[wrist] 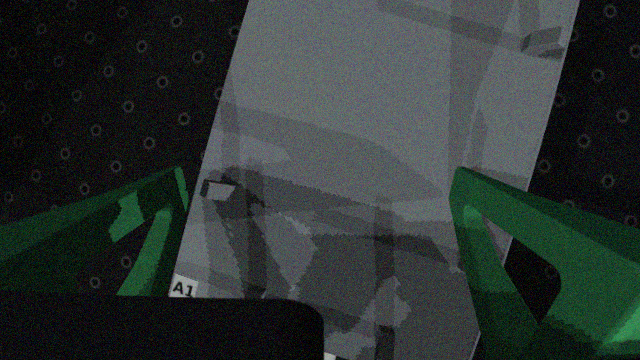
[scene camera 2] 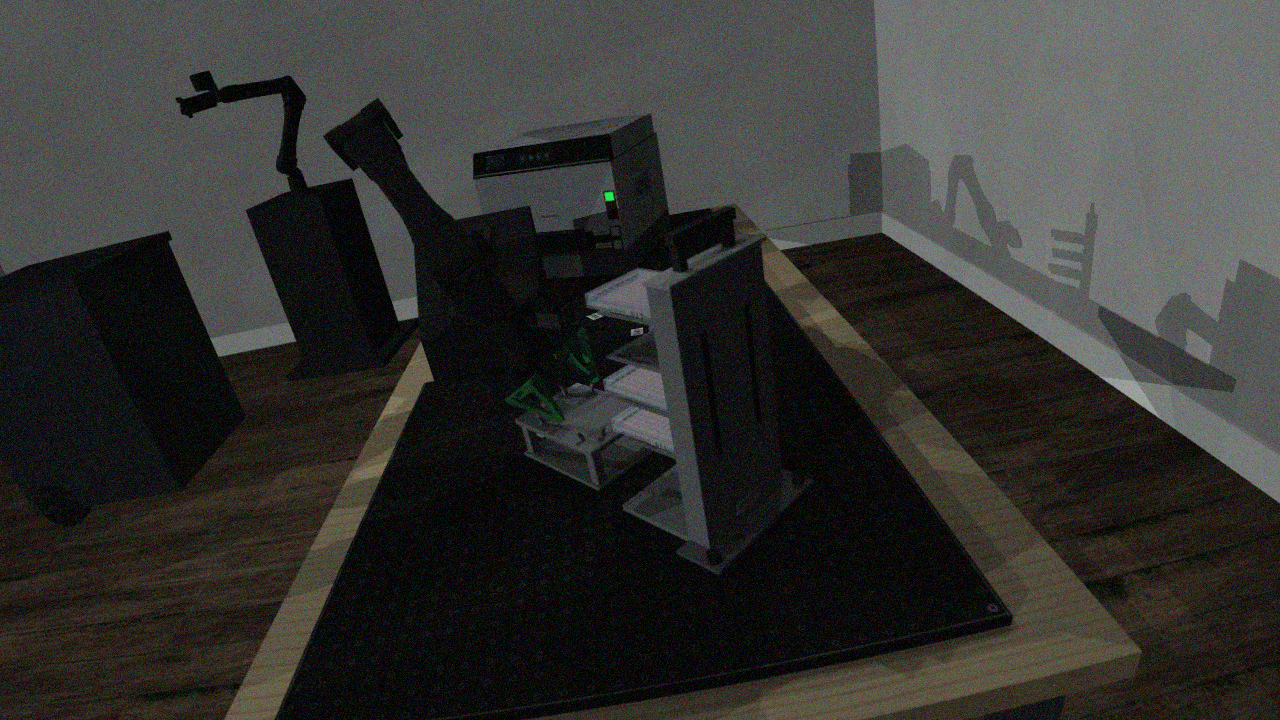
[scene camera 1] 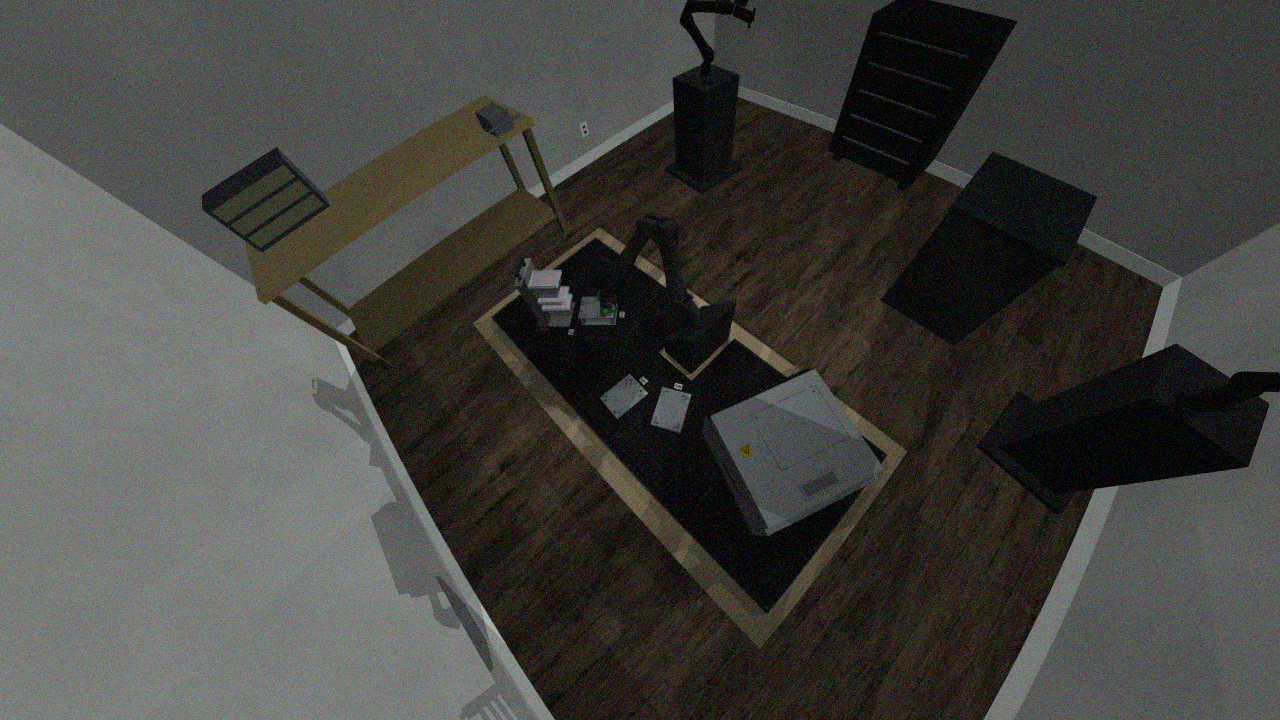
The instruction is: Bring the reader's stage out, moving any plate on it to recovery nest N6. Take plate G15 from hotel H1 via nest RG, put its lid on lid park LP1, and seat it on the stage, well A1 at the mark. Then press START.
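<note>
My gripper is open, with green fingers and no plate between them. It hangs low over the raised light nest RG, a finger towards each long side. The nest's A1 corner tag shows at lower left in the wrist view; no plate shows on it. The grey hotel stands beside the nest. Pale plates sit on three shelves; which is G15 is not readable. The reader shows a green light; its stage is unclear.
Two flat pale pads with unreadable tags lie between nest and reader. The arm's dark base stands at the table's edge. A wooden side bench, dark cabinets and another arm's pedestal stand around.
</note>
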